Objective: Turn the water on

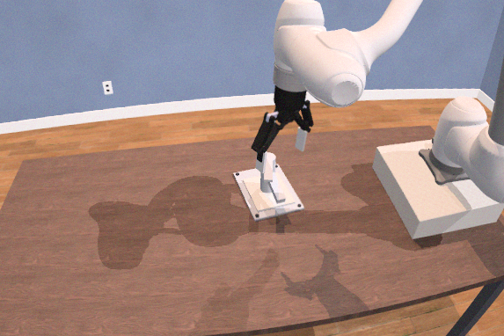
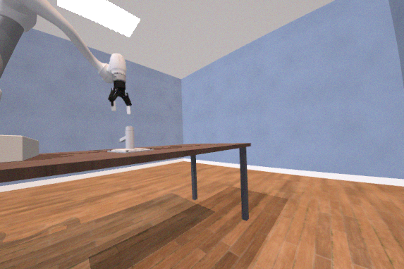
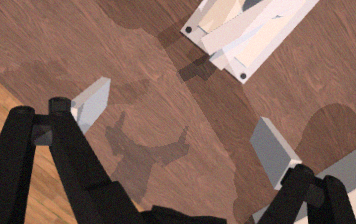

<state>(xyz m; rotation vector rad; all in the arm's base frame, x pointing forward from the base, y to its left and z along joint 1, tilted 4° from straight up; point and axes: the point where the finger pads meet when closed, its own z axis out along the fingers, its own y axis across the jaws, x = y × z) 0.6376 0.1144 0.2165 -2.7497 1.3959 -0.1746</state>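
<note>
My hand is 130 mm above the lever, 110 mm to the left of it and 10 mm short of it. Round my hand: tap 180 mm below, 140 mm to the right, 10 mm ahead.
</note>
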